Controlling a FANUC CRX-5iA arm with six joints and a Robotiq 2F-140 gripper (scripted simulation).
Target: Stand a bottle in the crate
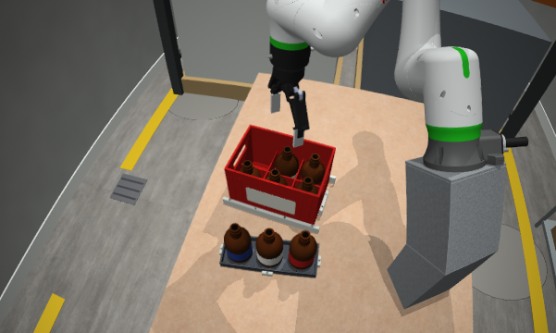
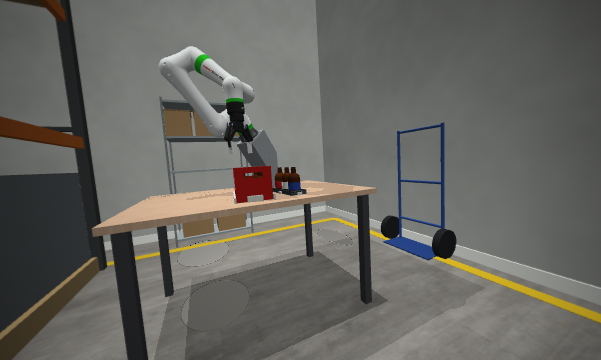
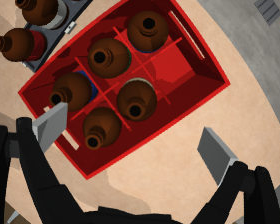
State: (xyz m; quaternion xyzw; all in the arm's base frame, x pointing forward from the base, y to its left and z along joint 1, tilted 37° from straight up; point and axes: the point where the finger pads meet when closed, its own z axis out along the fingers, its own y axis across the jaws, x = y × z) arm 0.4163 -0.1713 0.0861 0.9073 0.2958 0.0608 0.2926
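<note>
My gripper is now 1 cm short of the white-banded bottle, 27 cm to the right of it and 18 cm above it. Round my hand: red-labelled bottle (8 cm behind, 27 cm to the left, 18 cm below); tray (1 cm ahead, 27 cm to the left, 25 cm below); crate (1 cm ahead, 4 cm to the left, 18 cm below).
</note>
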